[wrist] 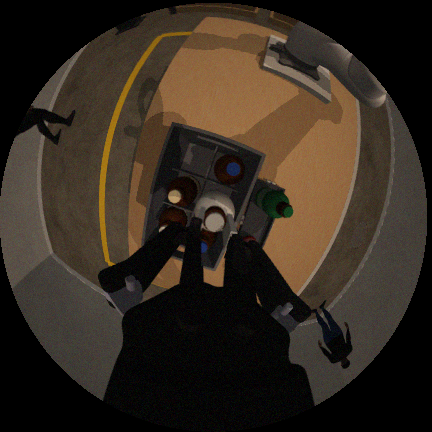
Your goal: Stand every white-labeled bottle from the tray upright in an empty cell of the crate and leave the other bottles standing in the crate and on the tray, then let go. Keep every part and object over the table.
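Places are measured from the arm's base along level axes (x ahead, y left, z up), in millimetres.
Where they show: gripper, fingertip midpoint: [213,217]; arm's base, link origin: [297,59].
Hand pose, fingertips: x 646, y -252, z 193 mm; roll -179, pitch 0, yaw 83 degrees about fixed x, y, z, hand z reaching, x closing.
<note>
Things, the pixels of their centre, and the offset from my fingertips. "*": a spot on its surface instead. Level surfaces: height alone.
- white-labeled bottle, body centre: [214,210] dx +1, dy +1, dz -48 mm
- dark crate, surface spot: [256,175] * dx -76, dy +69, dz -48 mm
- blue-capped brown bottle, body centre: [228,169] dx -80, dy +25, dz -138 mm
- blue-capped bottle, surface spot: [204,247] * dx +93, dy -8, dz -60 mm
- far left cell, surface spot: [196,156] * dx -108, dy -68, dz -215 mm
- small tray, surface spot: [254,220] * dx +66, dy +146, dz -218 mm
- green bottle, body centre: [274,203] dx -15, dy +165, dz -141 mm
- table, surface height: dz -223 mm
My gripper [213,217] is shut on a white-labeled bottle [214,204], whose brown neck and white cap point up at the camera. The bottle is over the right part of the dark crate [256,175], in line with its middle and near cells; how deep its base is cannot be told. In the crate, a blue-capped brown bottle [230,169] stands at far right, and brown bottles [184,190] [172,218] stand at middle left and near left. Another blue-capped bottle [204,247] shows partly behind the fingers at near right. The far left cell [196,156] is empty.
The small tray [254,220] beside the crate on the right holds a green bottle [275,203]; a red object [248,240] is mostly hidden by the right finger. The arm's base plate [295,75] is at the far right of the table [225,75].
</note>
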